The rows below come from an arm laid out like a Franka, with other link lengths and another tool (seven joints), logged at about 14 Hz.
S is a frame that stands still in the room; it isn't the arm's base.
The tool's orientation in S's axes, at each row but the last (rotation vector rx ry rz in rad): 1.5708 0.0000 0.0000; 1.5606 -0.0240 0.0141; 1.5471 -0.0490 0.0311; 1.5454 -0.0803 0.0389; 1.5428 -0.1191 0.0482; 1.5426 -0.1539 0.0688; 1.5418 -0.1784 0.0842
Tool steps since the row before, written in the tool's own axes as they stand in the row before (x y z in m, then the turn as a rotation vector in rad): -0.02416 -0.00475 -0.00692 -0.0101 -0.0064 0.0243; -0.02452 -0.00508 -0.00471 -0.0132 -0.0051 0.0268; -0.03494 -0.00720 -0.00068 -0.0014 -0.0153 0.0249; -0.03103 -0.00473 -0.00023 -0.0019 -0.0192 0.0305; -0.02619 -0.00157 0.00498 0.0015 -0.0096 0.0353; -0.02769 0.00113 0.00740 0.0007 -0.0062 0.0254; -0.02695 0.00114 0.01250 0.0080 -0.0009 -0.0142
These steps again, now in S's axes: -0.02416 0.00692 -0.00475 -0.0101 -0.0243 -0.0064; -0.02436 0.00481 -0.00572 -0.0132 -0.0268 -0.0052; -0.03452 0.00089 -0.00900 -0.0009 -0.0252 -0.0148; -0.03056 0.00090 -0.00709 -0.0013 -0.0309 -0.0186; -0.02608 -0.00387 -0.00425 0.0009 -0.0356 -0.0085; -0.02794 -0.00590 -0.00267 0.0001 -0.0256 -0.0055; -0.02749 -0.01088 -0.00315 0.0089 0.0137 0.0002
